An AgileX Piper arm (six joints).
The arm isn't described. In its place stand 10 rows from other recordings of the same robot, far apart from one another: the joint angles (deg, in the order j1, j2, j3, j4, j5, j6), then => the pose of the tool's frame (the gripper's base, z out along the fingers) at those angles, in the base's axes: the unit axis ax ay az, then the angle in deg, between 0 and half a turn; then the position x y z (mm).
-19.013 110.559 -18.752 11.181 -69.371 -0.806 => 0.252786 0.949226 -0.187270 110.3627 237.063 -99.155 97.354
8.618 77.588 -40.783 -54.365 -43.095 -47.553 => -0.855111 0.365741 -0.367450 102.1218 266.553 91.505 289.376
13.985 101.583 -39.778 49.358 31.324 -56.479 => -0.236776 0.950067 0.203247 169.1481 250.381 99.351 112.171
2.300 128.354 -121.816 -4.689 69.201 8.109 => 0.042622 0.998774 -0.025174 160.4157 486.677 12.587 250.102
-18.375 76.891 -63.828 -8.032 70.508 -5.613 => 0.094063 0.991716 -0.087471 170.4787 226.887 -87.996 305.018
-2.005 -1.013 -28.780 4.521 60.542 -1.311 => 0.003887 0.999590 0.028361 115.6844 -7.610 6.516 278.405
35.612 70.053 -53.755 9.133 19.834 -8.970 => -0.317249 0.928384 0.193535 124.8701 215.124 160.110 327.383
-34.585 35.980 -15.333 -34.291 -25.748 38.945 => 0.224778 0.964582 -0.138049 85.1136 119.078 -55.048 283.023
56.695 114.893 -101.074 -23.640 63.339 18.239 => -0.388660 0.919127 -0.064404 152.3302 265.549 344.794 266.295
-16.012 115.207 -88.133 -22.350 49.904 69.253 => 0.596145 0.798741 -0.081388 155.5551 402.125 -142.938 206.497
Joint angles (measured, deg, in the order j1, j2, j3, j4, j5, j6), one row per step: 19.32 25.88 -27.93 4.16 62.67 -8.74; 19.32 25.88 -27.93 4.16 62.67 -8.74; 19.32 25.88 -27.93 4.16 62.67 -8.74; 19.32 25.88 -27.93 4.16 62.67 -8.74; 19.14 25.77 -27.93 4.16 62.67 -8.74; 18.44 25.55 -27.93 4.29 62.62 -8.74; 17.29 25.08 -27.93 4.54 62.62 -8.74; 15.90 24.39 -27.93 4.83 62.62 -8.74; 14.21 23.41 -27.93 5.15 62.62 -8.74; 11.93 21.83 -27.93 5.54 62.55 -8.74; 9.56 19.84 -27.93 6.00 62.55 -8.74; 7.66 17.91 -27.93 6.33 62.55 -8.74; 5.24 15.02 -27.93 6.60 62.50 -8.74
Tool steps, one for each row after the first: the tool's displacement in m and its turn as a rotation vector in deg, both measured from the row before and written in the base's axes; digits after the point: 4 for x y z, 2 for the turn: 0.0000 0.0000 0.0000 0.00 0.00 0.00; 0.0000 0.0000 0.0000 0.00 0.00 0.00; 0.0000 0.0000 0.0000 0.00 0.00 0.00; -0.0002 -0.0003 0.0001 0.04 -0.10 -0.18; -0.0002 -0.0006 0.0003 0.21 -0.21 -0.69; -0.0007 -0.0011 0.0005 0.38 -0.37 -1.12; -0.0011 -0.0014 0.0007 0.47 -0.58 -1.35; -0.0018 -0.0017 0.0010 0.56 -0.86 -1.64; -0.0030 -0.0023 0.0016 0.75 -1.52 -2.22; -0.0042 -0.0022 0.0017 0.81 -1.87 -2.27; -0.0043 -0.0016 0.0015 0.61 -1.86 -1.82; -0.0067 -0.0020 0.0020 0.59 -2.89 -2.35
